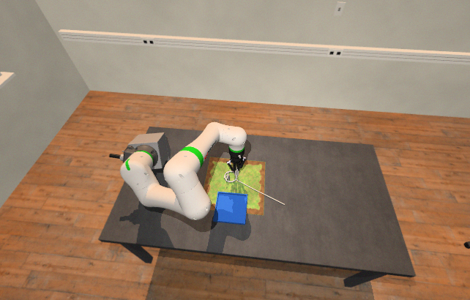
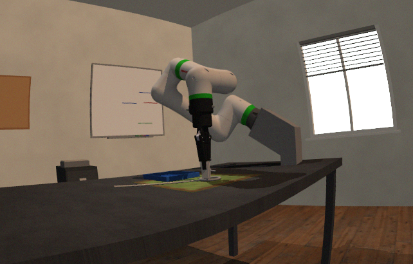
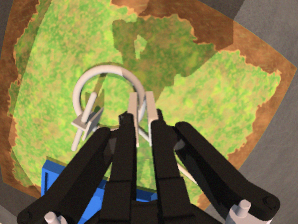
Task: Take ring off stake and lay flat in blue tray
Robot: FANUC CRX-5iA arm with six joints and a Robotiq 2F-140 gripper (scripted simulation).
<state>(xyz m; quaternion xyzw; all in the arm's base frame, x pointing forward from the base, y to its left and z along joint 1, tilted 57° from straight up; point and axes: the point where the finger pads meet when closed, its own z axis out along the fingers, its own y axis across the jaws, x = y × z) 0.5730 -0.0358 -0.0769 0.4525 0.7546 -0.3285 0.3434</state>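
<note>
Right now the ring is 40 mm below my hand, 40 mm behind it and 10 mm to the right of it. The rest, counted from my hand: blue tray: 240 mm to the right, 40 mm below, 20 mm behind; grey stake: 50 mm behind, 40 mm to the right, 20 mm below.
</note>
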